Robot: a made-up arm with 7 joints. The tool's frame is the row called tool.
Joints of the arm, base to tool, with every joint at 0 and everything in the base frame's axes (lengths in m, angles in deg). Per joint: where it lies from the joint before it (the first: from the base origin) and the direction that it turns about. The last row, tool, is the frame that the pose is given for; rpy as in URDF.
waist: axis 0 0 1 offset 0 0 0.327
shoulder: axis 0 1 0 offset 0 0 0
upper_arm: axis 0 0 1 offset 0 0 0.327
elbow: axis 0 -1 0 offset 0.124 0 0
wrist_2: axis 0 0 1 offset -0.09 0 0.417
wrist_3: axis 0 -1 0 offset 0 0 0
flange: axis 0 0 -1 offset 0.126 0 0
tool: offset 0 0 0 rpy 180 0 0
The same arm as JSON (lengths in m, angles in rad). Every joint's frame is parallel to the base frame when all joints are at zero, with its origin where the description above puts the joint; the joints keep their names.
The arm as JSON. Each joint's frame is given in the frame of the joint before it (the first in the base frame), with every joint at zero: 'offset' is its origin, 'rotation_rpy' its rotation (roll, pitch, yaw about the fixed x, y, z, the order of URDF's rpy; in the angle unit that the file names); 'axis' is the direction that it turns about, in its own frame. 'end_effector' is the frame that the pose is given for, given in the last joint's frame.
{"length_unit": "m", "angle_unit": "rad", "chain": [
  {"id": "waist", "offset": [0.0, 0.0, 0.327], "rotation_rpy": [0.0, 0.0, 0.0], "axis": "+z"},
  {"id": "shoulder", "offset": [0.0, 0.0, 0.0], "rotation_rpy": [0.0, 0.0, 0.0], "axis": "+y"},
  {"id": "upper_arm", "offset": [0.0, 0.0, 0.327], "rotation_rpy": [0.0, 0.0, 0.0], "axis": "+z"},
  {"id": "elbow", "offset": [0.124, 0.0, 0.0], "rotation_rpy": [0.0, 0.0, 0.0], "axis": "-y"},
  {"id": "wrist_2", "offset": [-0.09, 0.0, 0.417], "rotation_rpy": [0.0, 0.0, 0.0], "axis": "+z"},
  {"id": "wrist_3", "offset": [0.0, 0.0, 0.0], "rotation_rpy": [0.0, 0.0, 0.0], "axis": "-y"},
  {"id": "flange", "offset": [0.126, 0.0, 0.0], "rotation_rpy": [0.0, 0.0, 0.0], "axis": "-z"}
], "end_effector": {"offset": [0.0, 0.0, 0.0], "rotation_rpy": [3.1416, 0.0, 0.0]}}

